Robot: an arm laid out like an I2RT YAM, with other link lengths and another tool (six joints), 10 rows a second.
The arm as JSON. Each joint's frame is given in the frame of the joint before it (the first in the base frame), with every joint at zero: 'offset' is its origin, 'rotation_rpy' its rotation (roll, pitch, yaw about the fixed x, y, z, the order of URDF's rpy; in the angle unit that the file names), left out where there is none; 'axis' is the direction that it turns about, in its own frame. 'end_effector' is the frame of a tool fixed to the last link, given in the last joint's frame.
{
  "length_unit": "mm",
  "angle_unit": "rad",
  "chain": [
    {
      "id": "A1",
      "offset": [
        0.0,
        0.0,
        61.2
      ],
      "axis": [
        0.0,
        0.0,
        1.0
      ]
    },
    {
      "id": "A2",
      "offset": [
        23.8,
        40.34,
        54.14
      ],
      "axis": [
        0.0,
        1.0,
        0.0
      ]
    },
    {
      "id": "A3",
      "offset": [
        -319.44,
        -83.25,
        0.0
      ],
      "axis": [
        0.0,
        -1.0,
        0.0
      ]
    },
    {
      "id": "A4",
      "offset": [
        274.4,
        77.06,
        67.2
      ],
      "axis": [
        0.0,
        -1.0,
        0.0
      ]
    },
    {
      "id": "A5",
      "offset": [
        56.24,
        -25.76,
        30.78
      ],
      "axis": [
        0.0,
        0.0,
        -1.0
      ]
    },
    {
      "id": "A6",
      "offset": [
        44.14,
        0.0,
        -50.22
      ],
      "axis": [
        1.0,
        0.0,
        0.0
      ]
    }
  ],
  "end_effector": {
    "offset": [
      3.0,
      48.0,
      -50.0
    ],
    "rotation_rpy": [
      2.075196,
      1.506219,
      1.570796
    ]
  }
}
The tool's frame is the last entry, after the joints.
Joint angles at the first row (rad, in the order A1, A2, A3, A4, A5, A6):
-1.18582, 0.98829, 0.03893, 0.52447, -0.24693, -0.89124
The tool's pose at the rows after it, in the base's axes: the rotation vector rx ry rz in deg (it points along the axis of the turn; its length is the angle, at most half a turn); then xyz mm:
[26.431 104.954 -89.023 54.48 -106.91 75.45]
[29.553 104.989 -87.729 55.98 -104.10 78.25]
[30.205 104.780 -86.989 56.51 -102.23 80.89]
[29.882 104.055 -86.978 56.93 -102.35 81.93]
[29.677 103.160 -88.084 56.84 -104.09 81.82]
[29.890 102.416 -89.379 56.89 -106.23 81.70]
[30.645 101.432 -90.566 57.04 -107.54 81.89]
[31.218 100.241 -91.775 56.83 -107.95 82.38]
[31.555 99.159 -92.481 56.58 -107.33 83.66]
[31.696 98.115 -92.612 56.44 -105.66 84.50]
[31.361 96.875 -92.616 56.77 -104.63 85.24]
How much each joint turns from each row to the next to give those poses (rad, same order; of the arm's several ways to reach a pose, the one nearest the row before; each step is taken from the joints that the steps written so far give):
-0.00927, -0.02035, -0.00211, -0.01352, -0.00003, 0.00001
-0.00292, -0.02910, 0.00875, -0.04113, 0.00233, 0.04307
-0.00020, -0.02915, 0.00659, -0.03443, -0.00659, 0.01326
-0.00001, -0.01141, 0.00001, -0.00059, -0.00683, 0.00042
-0.00054, 0.00199, -0.00422, 0.02224, 0.00740, -0.00458
0.00069, 0.00784, -0.00307, 0.02515, 0.01511, -0.00155
0.00001, -0.00129, -0.00405, 0.01999, 0.01591, 0.00610
0.00002, -0.01388, -0.00544, 0.01165, 0.01400, 0.00460
-0.00020, -0.02609, -0.00277, -0.00600, 0.00616, 0.00452
-0.00061, -0.03096, -0.00451, -0.01078, -0.00300, 0.00604
0.00075, -0.02533, -0.00501, -0.00155, -0.00797, 0.00323

